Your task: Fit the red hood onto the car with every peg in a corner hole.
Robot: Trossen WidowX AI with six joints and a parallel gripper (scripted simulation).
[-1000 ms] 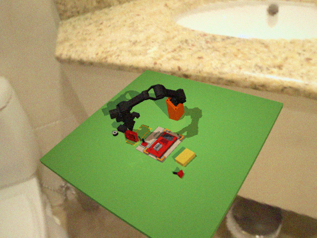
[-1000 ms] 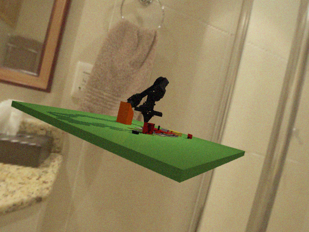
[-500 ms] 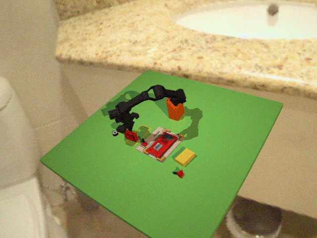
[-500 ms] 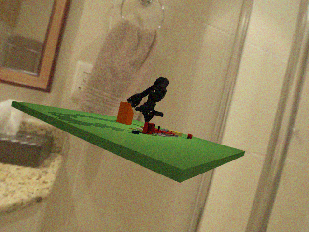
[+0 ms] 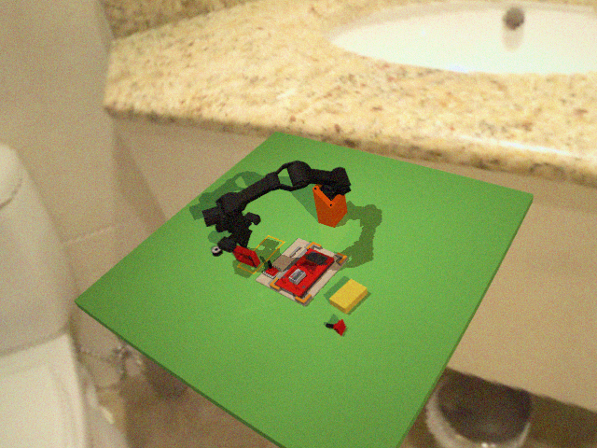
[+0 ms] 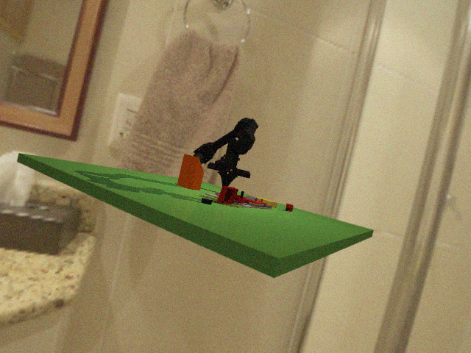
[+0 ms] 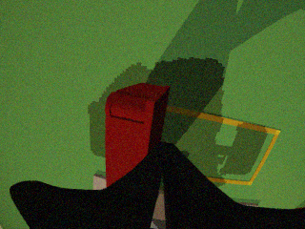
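Now: the black wheel 14 cm to the right of my gripper tip, 5 cm below it and 3 cm ahead of it. From my gripper tip the other things lie so: red hood (2 cm below, 1 cm to the left, 1 cm ahead); then yellow block (44 cm to the left, 4 cm below); then jig (23 cm to the left, 4 cm below, 3 cm behind).
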